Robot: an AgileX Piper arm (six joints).
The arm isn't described. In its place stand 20 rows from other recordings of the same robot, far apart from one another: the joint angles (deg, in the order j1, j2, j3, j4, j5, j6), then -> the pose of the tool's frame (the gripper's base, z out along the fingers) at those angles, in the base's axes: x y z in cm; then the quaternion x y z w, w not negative.
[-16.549 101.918 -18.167 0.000 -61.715 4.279] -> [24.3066 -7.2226 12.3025 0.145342 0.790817 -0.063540 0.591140]
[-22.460 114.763 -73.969 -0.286 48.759 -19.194] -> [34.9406 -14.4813 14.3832 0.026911 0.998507 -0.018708 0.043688]
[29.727 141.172 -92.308 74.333 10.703 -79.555] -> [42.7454 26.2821 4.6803 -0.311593 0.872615 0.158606 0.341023]
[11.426 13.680 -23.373 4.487 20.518 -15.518] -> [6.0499 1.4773 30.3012 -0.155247 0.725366 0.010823 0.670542]
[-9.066 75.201 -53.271 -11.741 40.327 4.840] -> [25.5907 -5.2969 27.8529 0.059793 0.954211 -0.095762 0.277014]
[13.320 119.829 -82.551 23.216 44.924 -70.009] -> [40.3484 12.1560 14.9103 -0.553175 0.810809 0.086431 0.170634]
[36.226 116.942 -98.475 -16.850 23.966 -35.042] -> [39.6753 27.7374 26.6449 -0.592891 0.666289 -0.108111 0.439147]
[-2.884 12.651 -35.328 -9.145 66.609 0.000] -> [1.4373 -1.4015 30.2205 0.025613 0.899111 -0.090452 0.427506]
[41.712 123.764 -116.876 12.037 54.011 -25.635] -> [35.6659 33.8475 27.6266 -0.498850 0.810124 0.138971 0.274835]
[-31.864 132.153 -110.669 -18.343 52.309 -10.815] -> [41.1654 -28.2556 17.5028 0.105881 0.967297 -0.198269 0.117538]
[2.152 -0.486 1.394 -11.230 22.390 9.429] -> [5.2391 -0.4787 17.1111 -0.000206 0.808314 -0.023963 0.588263]
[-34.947 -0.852 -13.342 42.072 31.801 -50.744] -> [4.4134 0.8359 25.2402 0.018604 0.738031 -0.148718 0.657911]
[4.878 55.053 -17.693 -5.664 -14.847 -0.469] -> [17.9328 1.7614 23.3460 -0.083527 0.802523 0.004703 0.590727]
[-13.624 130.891 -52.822 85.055 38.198 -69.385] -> [32.8362 -2.1898 0.7890 0.190972 0.920437 0.324367 0.105409]
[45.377 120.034 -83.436 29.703 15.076 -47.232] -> [31.7534 33.8437 17.1930 -0.507615 0.769107 0.147518 0.359222]
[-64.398 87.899 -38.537 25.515 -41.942 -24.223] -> [11.0174 -29.0559 23.8922 0.449105 0.585448 -0.466366 0.487913]
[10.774 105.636 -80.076 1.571 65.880 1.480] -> [35.4655 6.9805 22.6256 -0.075776 0.996561 0.015919 0.029497]
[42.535 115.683 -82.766 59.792 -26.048 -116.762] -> [37.0190 29.2767 24.2261 -0.527640 0.578211 -0.240868 0.573804]
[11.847 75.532 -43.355 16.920 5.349 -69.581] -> [27.0426 5.9249 26.2501 -0.473376 0.736877 -0.157374 0.456246]
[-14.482 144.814 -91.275 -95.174 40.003 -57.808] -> [45.5647 -17.7857 3.2050 0.768921 -0.420253 0.394068 0.277233]
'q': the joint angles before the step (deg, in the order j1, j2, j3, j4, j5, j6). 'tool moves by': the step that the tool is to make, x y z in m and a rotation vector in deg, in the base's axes. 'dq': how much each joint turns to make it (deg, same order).
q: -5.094 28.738 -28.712 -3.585 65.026 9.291
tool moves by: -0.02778 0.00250 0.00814 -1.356 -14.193 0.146
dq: 0.004 -12.787 1.072 -0.065 -2.548 0.005
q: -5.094 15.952 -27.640 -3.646 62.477 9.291
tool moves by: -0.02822 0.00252 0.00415 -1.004 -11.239 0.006
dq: 0.001 -11.246 0.069 0.000 -0.107 0.001
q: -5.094 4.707 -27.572 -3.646 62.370 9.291
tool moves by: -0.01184 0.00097 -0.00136 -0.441 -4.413 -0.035
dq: -0.001 -4.812 0.288 -0.058 0.090 0.000
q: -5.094 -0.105 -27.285 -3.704 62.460 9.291
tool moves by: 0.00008 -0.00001 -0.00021 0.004 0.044 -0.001
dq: 0.001 0.000 0.043 -0.002 0.001 0.002
